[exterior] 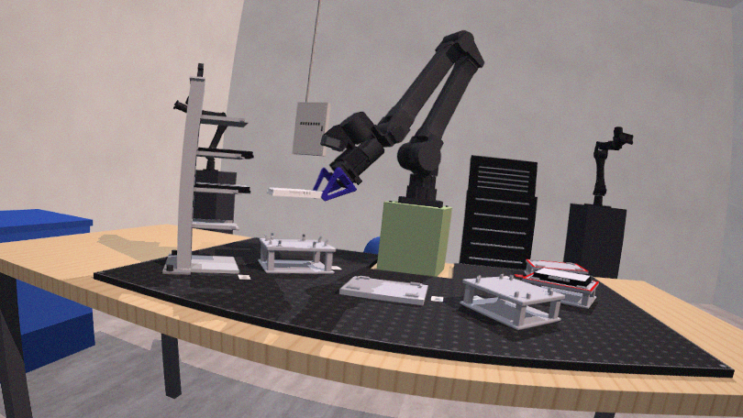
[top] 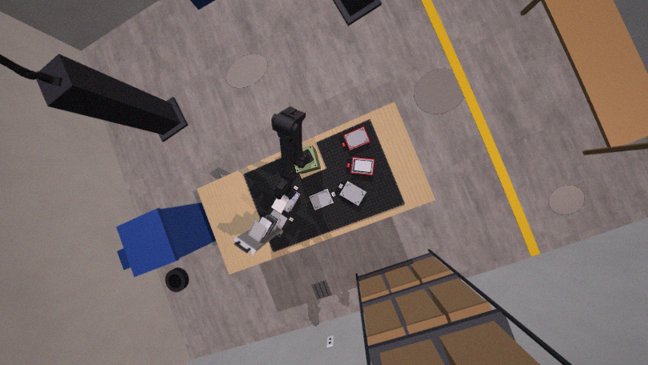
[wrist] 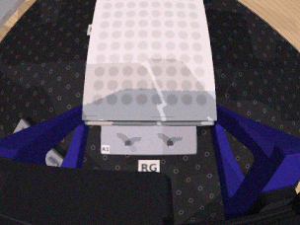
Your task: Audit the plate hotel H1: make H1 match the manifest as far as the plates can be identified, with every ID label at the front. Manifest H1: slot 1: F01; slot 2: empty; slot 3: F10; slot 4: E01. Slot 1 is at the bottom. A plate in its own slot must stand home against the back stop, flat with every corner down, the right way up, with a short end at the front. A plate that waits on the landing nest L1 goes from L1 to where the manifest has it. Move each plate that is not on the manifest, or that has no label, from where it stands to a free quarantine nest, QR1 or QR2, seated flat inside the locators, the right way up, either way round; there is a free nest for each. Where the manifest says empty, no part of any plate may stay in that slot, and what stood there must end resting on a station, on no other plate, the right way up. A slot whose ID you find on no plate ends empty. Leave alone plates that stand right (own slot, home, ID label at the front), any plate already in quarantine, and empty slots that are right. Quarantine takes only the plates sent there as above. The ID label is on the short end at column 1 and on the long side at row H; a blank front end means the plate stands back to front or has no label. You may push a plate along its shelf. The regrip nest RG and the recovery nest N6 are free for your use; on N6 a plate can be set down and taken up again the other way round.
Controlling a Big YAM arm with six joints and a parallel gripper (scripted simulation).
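Right now the white well plate is 30 mm ahead of my hand and 50 mm to the right of it. From my hand the other things lie so: RG label 30 mm behind, 50 mm to the left, 180 mm below; H1 tag 180 mm ahead, 110 mm to the right, 180 mm below; regrip nest RG 30 mm ahead, 40 mm to the right, 120 mm below.
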